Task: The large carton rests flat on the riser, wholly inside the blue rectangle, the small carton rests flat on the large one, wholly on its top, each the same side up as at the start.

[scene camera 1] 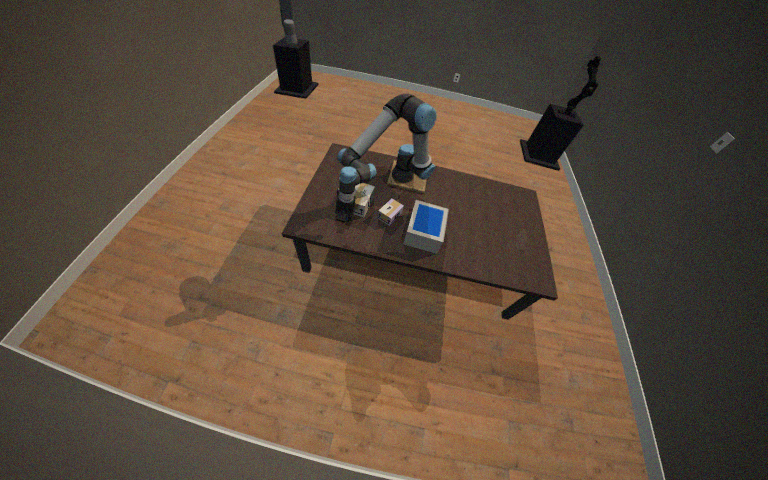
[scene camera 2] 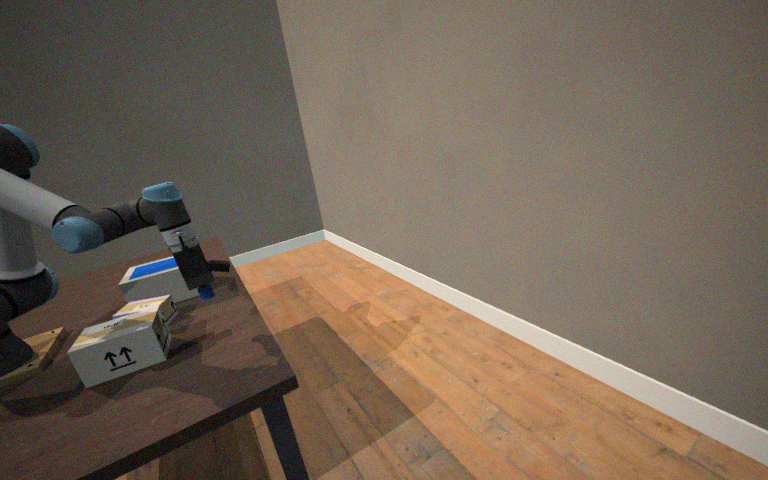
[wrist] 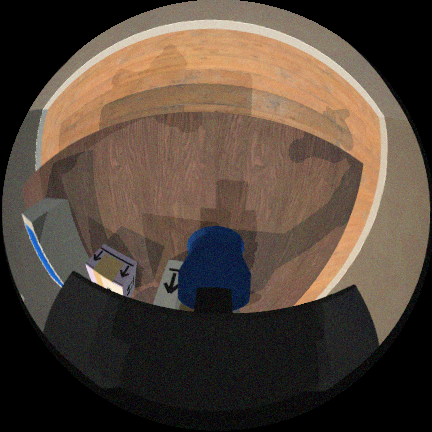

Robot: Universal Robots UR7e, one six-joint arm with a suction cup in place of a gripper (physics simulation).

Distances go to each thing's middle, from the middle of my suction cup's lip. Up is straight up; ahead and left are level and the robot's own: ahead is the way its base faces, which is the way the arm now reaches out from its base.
Scene:
The large carton [scene camera 2: 102,352] lies 220 mm behind my suction cup, 70 mm below it and 30 mm to the left of it. From my suction cup the other things lie so: riser [scene camera 2: 159,278] 450 mm to the left, 120 mm behind, 60 mm below; small carton [scene camera 2: 166,304] 230 mm to the left, 190 mm behind, 90 mm below.

